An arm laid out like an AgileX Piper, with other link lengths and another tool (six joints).
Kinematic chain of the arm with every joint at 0, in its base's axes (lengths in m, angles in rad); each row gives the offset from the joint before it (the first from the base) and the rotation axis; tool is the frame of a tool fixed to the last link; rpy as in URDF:
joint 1: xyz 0 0 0.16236 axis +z
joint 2: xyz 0 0 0 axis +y
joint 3: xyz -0.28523 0 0.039 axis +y
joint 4: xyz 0.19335 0 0.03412 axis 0.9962 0 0.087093
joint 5: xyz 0 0 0 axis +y
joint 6: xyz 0.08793 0 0.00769 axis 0.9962 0 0.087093
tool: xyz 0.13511 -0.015 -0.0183 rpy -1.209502 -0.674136 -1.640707
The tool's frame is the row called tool.
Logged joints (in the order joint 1, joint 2, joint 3, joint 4, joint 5, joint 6), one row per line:
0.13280 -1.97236 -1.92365 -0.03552 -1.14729 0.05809
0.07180 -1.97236 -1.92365 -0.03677 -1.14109 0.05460
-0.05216 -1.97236 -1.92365 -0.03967 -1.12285 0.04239
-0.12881 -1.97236 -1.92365 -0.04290 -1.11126 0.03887
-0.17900 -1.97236 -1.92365 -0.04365 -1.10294 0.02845
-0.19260 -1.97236 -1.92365 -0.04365 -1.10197 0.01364
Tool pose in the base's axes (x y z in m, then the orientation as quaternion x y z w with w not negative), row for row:
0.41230 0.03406 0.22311 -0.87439 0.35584 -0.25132 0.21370
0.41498 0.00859 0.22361 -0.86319 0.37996 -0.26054 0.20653
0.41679 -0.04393 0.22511 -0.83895 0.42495 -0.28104 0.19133
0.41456 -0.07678 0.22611 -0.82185 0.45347 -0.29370 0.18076
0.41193 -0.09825 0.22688 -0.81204 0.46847 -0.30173 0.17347
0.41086 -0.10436 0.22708 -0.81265 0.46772 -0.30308 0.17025
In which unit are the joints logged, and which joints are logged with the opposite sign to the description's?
The joints are logged in radians. Opposite sign: joint 2, joint 5.
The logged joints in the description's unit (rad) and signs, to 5 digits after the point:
0.13280 1.97236 -1.92365 -0.03552 1.14729 0.05809
0.07180 1.97236 -1.92365 -0.03677 1.14109 0.05460
-0.05216 1.97236 -1.92365 -0.03967 1.12285 0.04239
-0.12881 1.97236 -1.92365 -0.04290 1.11126 0.03887
-0.17900 1.97236 -1.92365 -0.04365 1.10294 0.02845
-0.19260 1.97236 -1.92365 -0.04365 1.10197 0.01364

